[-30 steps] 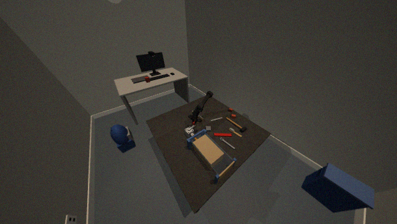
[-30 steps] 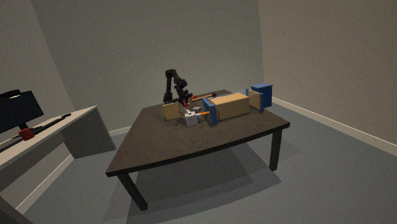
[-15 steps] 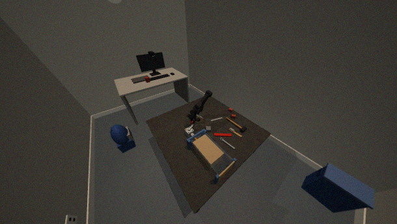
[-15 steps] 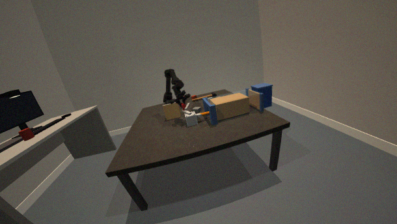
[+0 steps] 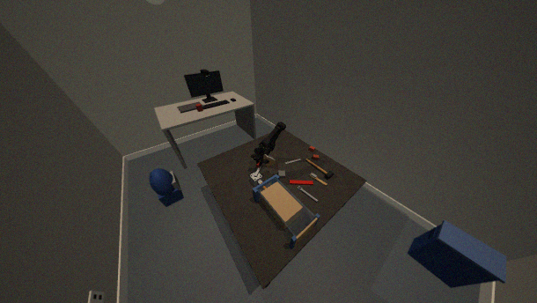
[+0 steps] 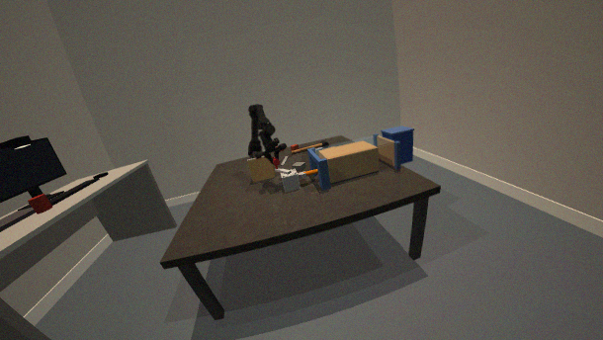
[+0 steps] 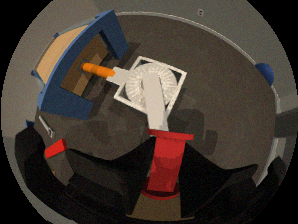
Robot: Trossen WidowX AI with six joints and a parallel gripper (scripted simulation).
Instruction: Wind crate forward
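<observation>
Now: the winch handle 30 mm below my gripper tip, 20 mm ahead of it and 10 mm to the right of it. Also, from my gripper tip: red knob (20 mm to the left, 10 mm behind); grey hand winch (100 mm below, 70 mm to the right, 40 mm ahead); blue frame (220 mm ahead, 50 mm to the right, 30 mm below).
</observation>
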